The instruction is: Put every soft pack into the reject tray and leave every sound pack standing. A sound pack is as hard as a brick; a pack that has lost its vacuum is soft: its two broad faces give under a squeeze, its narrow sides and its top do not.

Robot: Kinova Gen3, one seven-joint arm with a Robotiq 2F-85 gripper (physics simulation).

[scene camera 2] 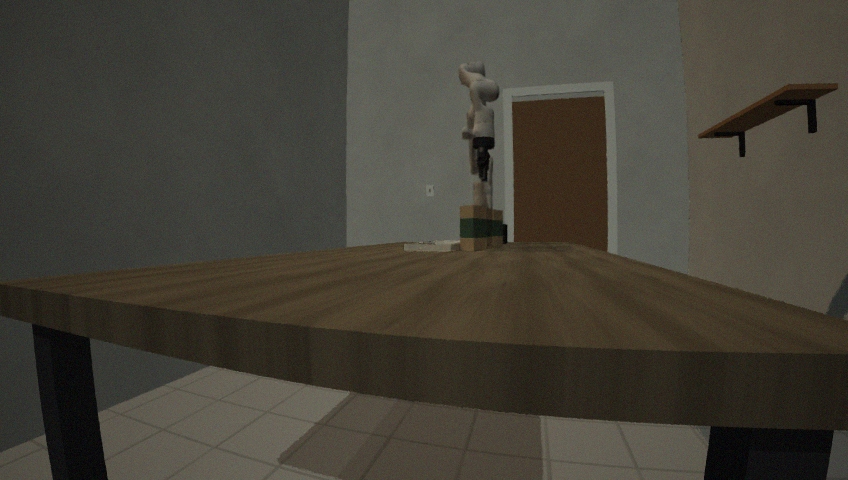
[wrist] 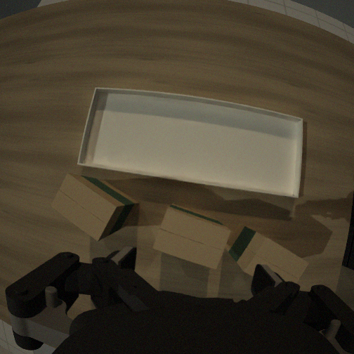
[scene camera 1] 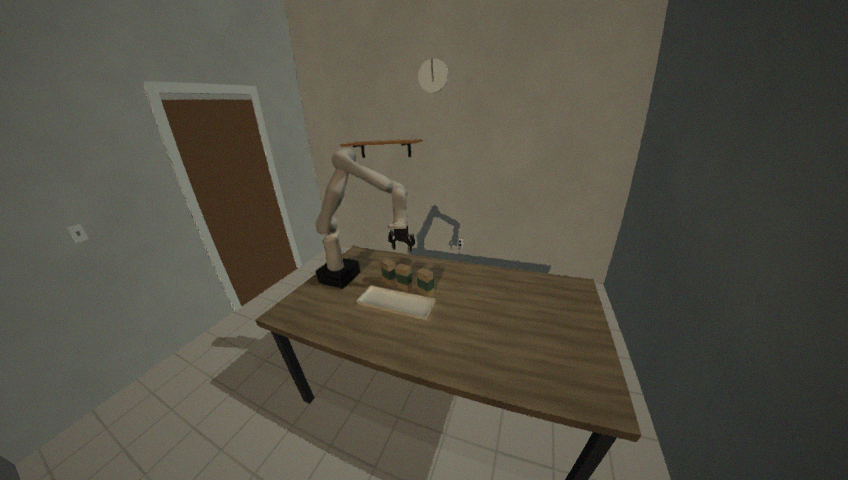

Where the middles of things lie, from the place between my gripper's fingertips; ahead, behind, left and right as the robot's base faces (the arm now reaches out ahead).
Now: the white reject tray [scene camera 1: 416,306] 23 cm below my hand, 15 cm to the right of it and 2 cm behind it.
